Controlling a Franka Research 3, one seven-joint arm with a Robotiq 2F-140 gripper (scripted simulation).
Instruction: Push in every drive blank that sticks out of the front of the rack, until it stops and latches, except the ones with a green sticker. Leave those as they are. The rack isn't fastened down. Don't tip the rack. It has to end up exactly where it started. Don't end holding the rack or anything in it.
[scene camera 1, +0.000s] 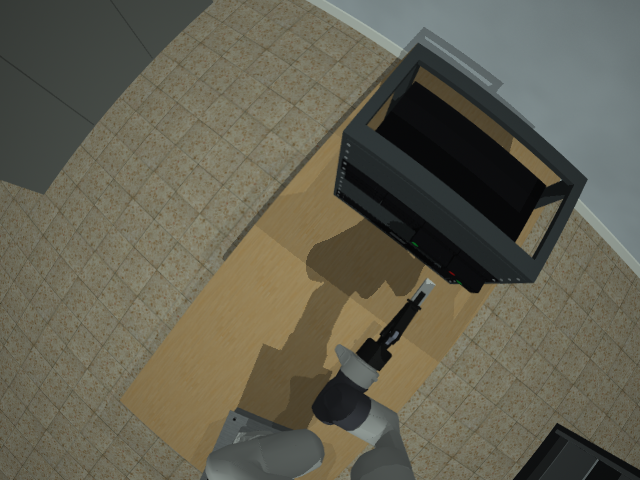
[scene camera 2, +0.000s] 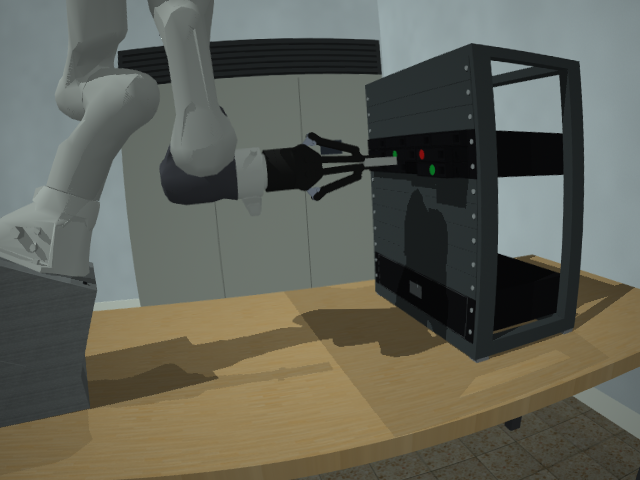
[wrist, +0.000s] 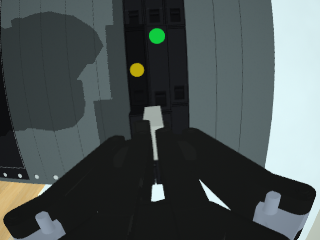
Path:
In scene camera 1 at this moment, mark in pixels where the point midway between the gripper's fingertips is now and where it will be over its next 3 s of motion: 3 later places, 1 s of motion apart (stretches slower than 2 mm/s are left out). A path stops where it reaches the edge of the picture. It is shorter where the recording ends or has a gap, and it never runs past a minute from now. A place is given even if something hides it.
The gripper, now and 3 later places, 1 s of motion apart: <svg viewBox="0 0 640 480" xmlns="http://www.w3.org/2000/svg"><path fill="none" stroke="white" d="M431 281L456 287L458 283L459 283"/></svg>

